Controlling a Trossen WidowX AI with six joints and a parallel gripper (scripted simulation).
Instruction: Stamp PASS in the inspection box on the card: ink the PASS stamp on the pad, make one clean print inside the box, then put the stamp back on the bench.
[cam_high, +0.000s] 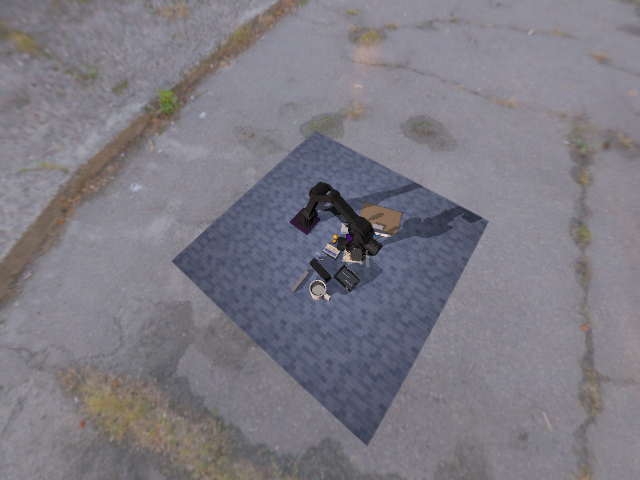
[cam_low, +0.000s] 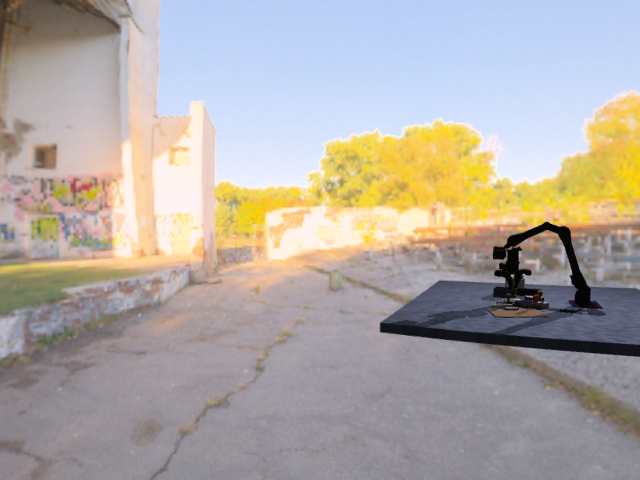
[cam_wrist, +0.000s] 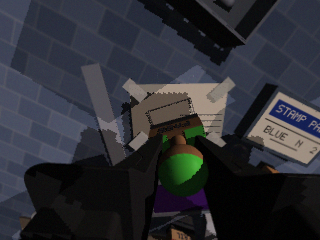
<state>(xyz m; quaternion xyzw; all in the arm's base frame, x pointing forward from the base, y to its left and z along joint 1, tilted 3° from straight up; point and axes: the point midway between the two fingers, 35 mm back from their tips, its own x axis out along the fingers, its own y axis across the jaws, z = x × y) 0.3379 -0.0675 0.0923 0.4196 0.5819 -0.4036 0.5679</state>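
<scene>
Right now the long black block is 16 cm to the right of my gripper tip, 12 cm behind it and 5 cm below it. The rest, counted from my gripper tip: grey strip 6 cm below, 6 cm ahead, 5 cm to the left; ink pad 9 cm to the left, 6 cm below, 5 cm behind; cream card 6 cm below, 1 cm behind.
</scene>
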